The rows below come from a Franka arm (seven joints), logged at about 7 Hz.
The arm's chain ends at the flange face. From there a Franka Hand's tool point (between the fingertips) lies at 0.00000 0.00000 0.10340 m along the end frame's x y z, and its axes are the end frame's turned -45 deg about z.
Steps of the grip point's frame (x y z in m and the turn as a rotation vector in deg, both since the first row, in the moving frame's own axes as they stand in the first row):
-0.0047, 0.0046, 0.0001, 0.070, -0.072, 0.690
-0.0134, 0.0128, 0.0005, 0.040, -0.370, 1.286
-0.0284, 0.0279, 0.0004, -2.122, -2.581, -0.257
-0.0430, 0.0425, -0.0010, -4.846, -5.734, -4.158
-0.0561, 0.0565, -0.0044, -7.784, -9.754, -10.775
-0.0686, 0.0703, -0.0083, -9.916, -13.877, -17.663
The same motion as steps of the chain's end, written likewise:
0.0001, 0.0066, 0.0001, -0.001, -0.100, 0.690
0.0001, 0.0181, 0.0005, -0.233, -0.290, 1.286
0.0002, 0.0338, 0.0006, -3.326, -0.325, -0.257
0.0003, 0.0470, -0.0001, -7.481, -0.628, -4.158
0.0007, 0.0573, -0.0020, -12.401, -1.393, -10.775
0.0015, 0.0680, -0.0038, -16.824, -2.801, -17.663

